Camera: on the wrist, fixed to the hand. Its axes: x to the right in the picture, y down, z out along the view.
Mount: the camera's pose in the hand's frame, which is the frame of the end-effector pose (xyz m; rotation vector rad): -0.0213 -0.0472 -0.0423 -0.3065 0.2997 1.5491
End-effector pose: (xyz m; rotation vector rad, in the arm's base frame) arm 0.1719 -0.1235 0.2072 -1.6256 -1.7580 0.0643
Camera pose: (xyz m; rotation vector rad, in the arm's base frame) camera 0.1530 -0.1698 0.2516 -2.6435 0.0263 0.2507
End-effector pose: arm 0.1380 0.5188 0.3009 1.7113 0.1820 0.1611
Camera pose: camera 0.1069 0.5620 0.2604 1.1629 -0.9444 1.4832
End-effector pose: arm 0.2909 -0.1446 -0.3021 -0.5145 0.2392 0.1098
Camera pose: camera 0.2696 -0.2075 -0.3100 -0.5455 0.8872 1.6026
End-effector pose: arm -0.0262 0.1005 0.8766 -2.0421 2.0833 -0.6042
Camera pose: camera 0.0019 0.1294 0.9299 0.0793 3.1121 -0.2500
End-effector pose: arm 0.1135 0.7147 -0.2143 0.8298 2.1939 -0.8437
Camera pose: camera 0.0778 0.7109 -0.1579 2.0401 1.1438 0.3977
